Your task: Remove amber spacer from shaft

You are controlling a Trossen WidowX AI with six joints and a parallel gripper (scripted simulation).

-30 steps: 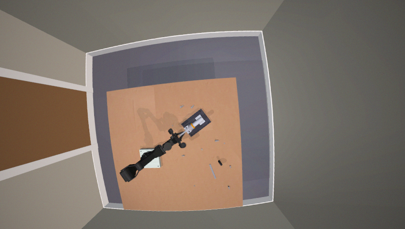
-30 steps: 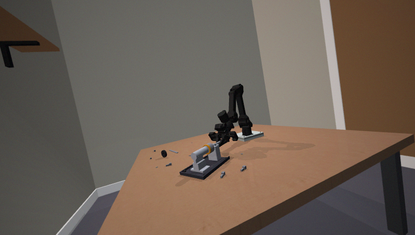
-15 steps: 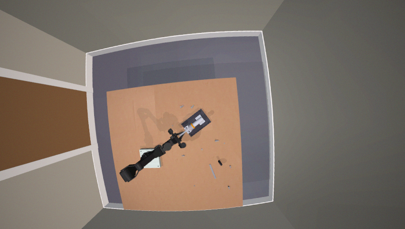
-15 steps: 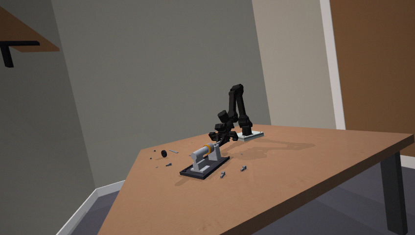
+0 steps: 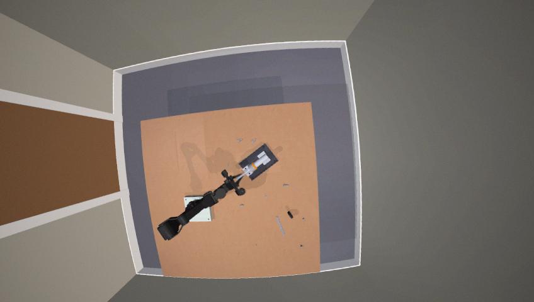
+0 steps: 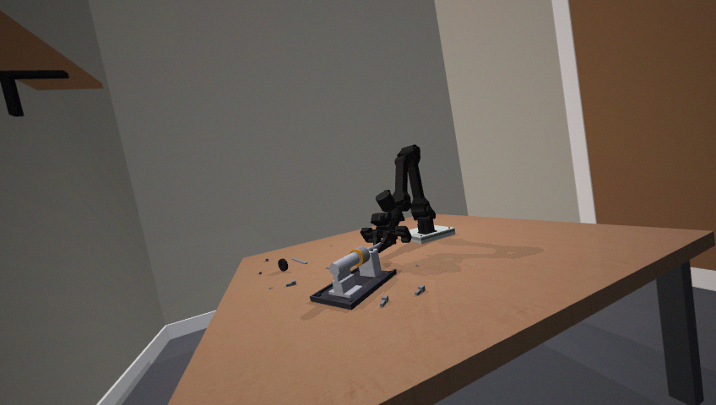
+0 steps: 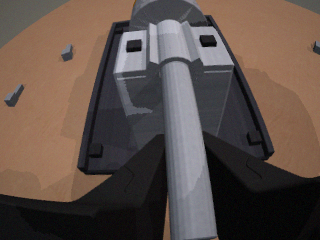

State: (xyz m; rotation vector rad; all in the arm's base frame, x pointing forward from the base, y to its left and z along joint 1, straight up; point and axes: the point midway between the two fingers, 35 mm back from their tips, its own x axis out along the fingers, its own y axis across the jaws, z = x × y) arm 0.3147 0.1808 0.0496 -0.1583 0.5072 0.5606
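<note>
The grey steel shaft lies 5 cm ahead of my gripper tip, 3 cm to the left of it and 2 cm above it. Round my gripper tip: black disc (30 cm ahead, 31 cm to the right, 4 cm below); amber spacer (8 cm ahead, 5 cm to the left, 2 cm above); thin grey strip (23 cm ahead, 41 cm to the right, 6 cm below).
</note>
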